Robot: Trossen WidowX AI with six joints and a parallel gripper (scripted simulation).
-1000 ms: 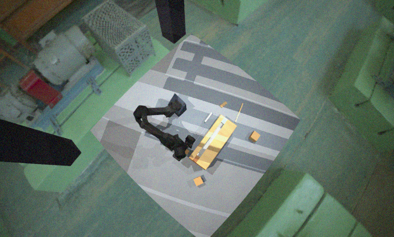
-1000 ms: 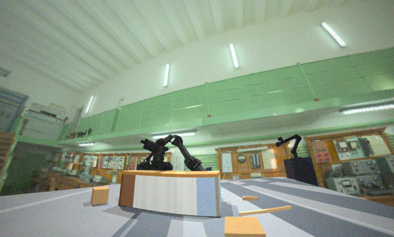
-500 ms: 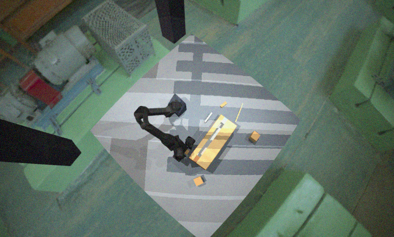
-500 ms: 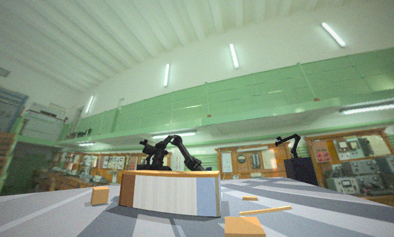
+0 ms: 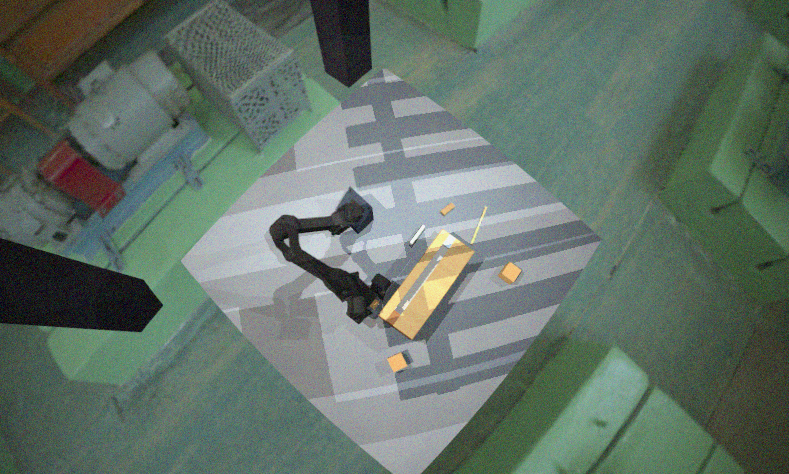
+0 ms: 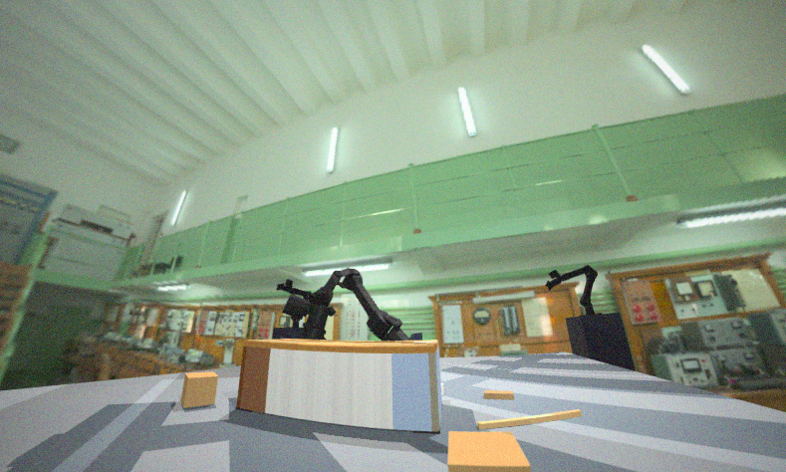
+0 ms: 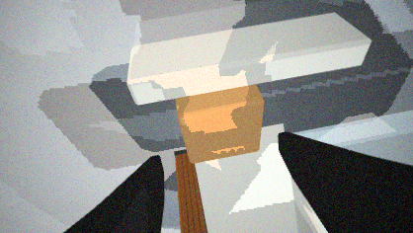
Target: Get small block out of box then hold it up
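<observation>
My gripper tip is now 2 cm past the block and 1 cm above it. Round my gripper tip: clear-fronted box 17 cm to the left, 5 cm ahead, 4 cm above; then thin orange stick 51 cm to the left, 10 cm ahead, 2 cm below; then small flat piece 48 cm to the left, 4 cm behind, 2 cm below.
</observation>
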